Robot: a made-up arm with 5 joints. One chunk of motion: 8 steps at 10 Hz.
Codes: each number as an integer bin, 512 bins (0 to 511) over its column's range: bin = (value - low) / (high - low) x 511, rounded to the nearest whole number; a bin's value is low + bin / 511 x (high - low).
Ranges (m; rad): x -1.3..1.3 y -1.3..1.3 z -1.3..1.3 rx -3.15..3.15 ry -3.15..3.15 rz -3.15..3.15
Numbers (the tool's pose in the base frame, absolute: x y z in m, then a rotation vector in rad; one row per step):
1: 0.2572 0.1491 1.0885 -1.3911 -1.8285 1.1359
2: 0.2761 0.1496 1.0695 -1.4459 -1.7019 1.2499
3: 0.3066 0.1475 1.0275 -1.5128 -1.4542 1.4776
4: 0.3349 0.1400 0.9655 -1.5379 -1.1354 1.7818
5: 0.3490 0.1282 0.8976 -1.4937 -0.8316 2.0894
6: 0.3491 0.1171 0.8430 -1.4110 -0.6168 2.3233
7: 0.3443 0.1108 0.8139 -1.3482 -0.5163 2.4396
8: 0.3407 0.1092 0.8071 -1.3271 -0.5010 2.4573
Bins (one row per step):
1: 306 285 469 143 107 348
2: 310 285 466 138 117 357
3: 316 284 457 133 138 375
4: 321 283 445 131 163 400
5: 324 281 432 134 188 425
6: 324 279 421 141 205 444
7: 323 277 415 146 214 453
8: 322 277 414 148 215 455

